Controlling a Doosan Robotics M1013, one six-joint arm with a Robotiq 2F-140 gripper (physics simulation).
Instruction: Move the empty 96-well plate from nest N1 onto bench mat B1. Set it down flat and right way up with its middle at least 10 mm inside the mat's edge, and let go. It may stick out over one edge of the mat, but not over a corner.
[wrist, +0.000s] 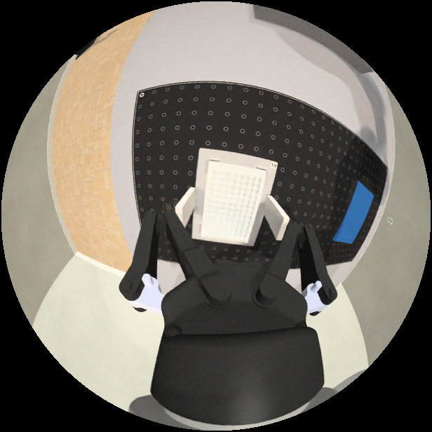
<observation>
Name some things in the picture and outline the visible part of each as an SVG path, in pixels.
My gripper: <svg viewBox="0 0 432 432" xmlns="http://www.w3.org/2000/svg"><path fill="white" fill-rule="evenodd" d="M189 187L180 201L163 203L163 213L156 214L156 210L145 212L132 262L119 283L119 291L135 310L163 314L164 328L158 346L150 393L170 412L206 424L255 424L281 417L311 400L324 384L316 330L306 326L306 313L316 316L337 297L337 290L328 276L315 231L309 224L299 227L298 222L291 220L276 200L267 195L263 214L276 240L282 239L271 265L268 267L262 265L262 262L238 263L227 259L216 259L215 262L211 262L201 246L196 246L184 228L194 209L195 187ZM295 241L299 254L302 293L285 281ZM166 230L185 277L182 283L166 295L161 294L161 288L156 280L159 231Z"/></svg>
A white 96-well plate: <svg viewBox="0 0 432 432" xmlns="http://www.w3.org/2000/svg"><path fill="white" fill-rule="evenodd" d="M208 161L201 237L247 243L262 195L266 171L231 163Z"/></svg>
</observation>
